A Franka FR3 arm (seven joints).
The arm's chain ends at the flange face. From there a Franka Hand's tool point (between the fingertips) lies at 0.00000 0.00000 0.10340 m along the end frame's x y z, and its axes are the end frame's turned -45 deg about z.
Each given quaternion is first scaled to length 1.
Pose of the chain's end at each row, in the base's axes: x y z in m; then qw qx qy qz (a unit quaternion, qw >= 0):
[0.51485 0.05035 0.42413 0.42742 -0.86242 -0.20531 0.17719]
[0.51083 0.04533 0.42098 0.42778 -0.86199 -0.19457 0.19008]
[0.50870 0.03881 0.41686 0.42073 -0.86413 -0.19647 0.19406]
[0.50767 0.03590 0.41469 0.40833 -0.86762 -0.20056 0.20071]
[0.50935 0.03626 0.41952 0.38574 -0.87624 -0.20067 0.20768]
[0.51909 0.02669 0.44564 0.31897 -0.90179 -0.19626 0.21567]
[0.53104 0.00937 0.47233 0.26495 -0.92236 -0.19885 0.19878]
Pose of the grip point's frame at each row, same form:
[0.46510 0.11906 0.36500 0.46269 -0.71820 -0.51971 0.00014]
[0.45973 0.11394 0.36289 0.46796 -0.72191 -0.50963 0.01191]
[0.45693 0.10611 0.35785 0.46297 -0.72317 -0.51220 0.01828]
[0.45472 0.10084 0.35410 0.45405 -0.72482 -0.51732 0.02917]
[0.45571 0.09754 0.35581 0.43585 -0.73275 -0.52072 0.04426]
[0.46592 0.07742 0.37290 0.37722 -0.75804 -0.52642 0.07719]
[0.48223 0.05173 0.39162 0.32085 -0.77605 -0.53668 0.08226]

